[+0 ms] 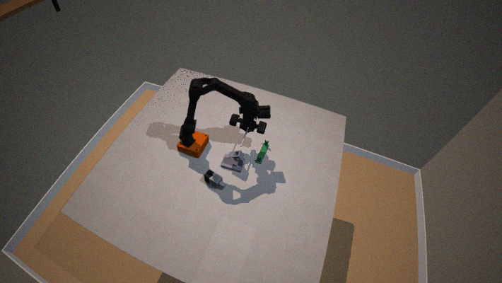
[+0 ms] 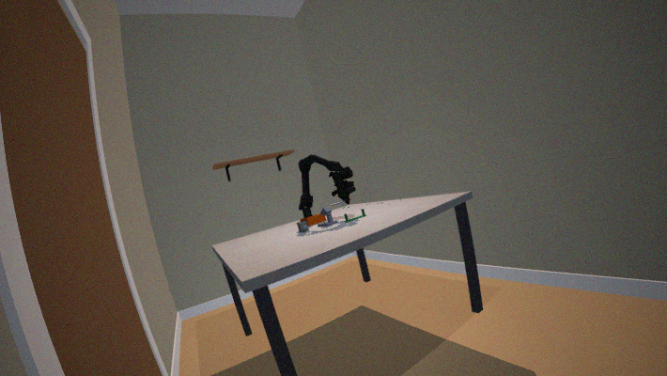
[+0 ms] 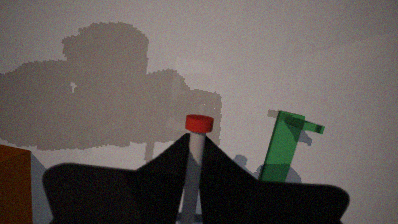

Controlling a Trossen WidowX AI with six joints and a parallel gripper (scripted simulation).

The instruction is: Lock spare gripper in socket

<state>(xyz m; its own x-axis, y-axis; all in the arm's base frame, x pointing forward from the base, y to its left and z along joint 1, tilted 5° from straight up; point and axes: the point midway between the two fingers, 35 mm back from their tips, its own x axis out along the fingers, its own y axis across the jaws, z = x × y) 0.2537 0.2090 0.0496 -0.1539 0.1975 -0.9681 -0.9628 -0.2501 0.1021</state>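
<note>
Now: gripper tip 12 cm short of the green pin rest, 2 cm to the left of it and 6 cm above it. From my gripper tip the other things lie so: spare gripper (1 cm ahead, 32 cm to the right, 6 cm below); then mount (3 cm ahead, 16 cm to the right, 3 cm below).
</note>
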